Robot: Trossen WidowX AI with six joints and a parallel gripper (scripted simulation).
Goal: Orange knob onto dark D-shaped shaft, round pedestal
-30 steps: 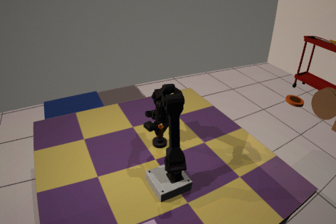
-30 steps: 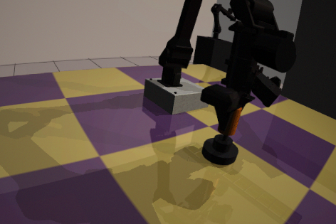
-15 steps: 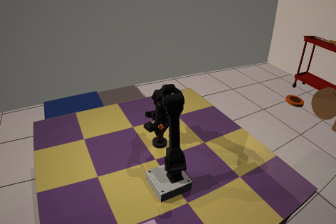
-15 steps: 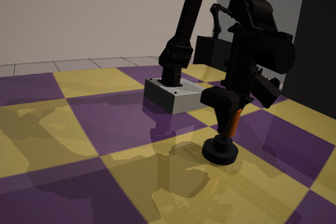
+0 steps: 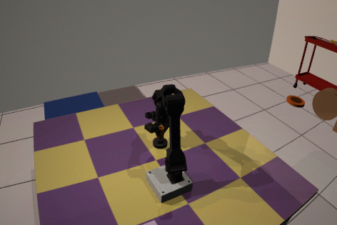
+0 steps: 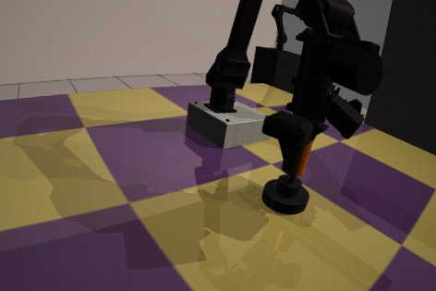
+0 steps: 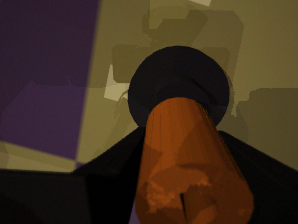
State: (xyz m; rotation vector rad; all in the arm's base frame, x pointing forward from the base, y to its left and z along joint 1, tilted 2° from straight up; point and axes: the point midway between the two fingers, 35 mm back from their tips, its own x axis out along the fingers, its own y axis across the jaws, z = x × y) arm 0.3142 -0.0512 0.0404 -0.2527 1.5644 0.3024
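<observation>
Right now my gripper tip is 20 mm below the orange knob. From my gripper tip the other things lie so: dark round pedestal: 40 mm below.
</observation>
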